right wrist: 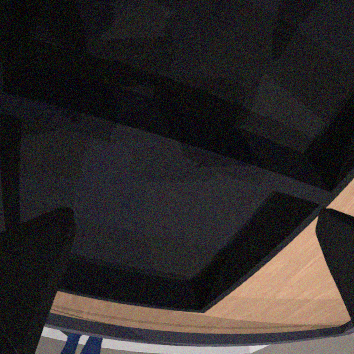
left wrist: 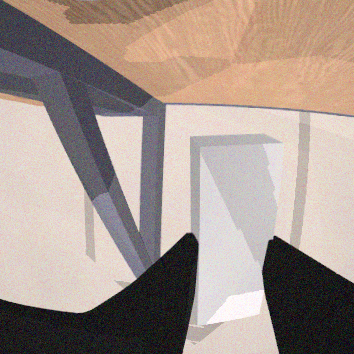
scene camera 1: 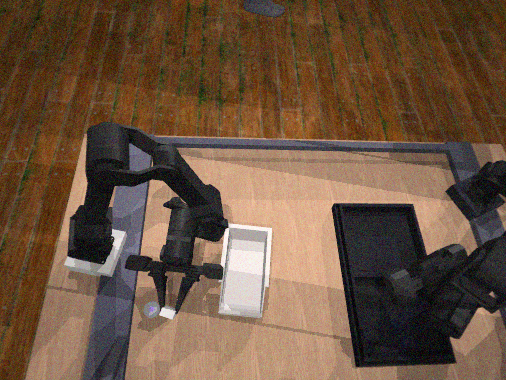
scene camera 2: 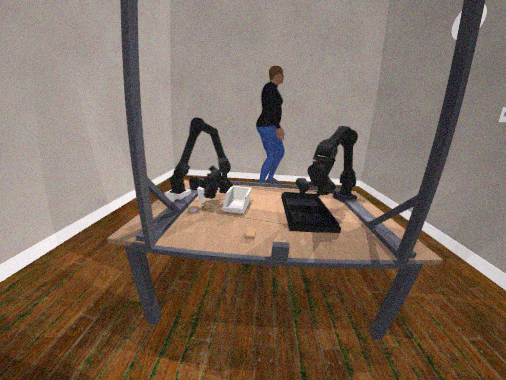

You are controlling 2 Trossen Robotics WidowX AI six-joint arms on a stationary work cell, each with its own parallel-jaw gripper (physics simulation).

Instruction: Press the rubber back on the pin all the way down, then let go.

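Note:
A grey disc with a small purple piece at its centre lies on the table. I cannot tell the rubber back from the pin at this size, nor how far down it sits. The disc does not show in the left wrist view. My left gripper is shut on a white block and holds it above the table, a little right of the disc in scene camera 1. My right gripper is open and empty over the black tray.
A white bin stands right of the left gripper. A white box is under the left arm's base. A small yellow block lies near the front. Dark frame posts rise at the table's sides.

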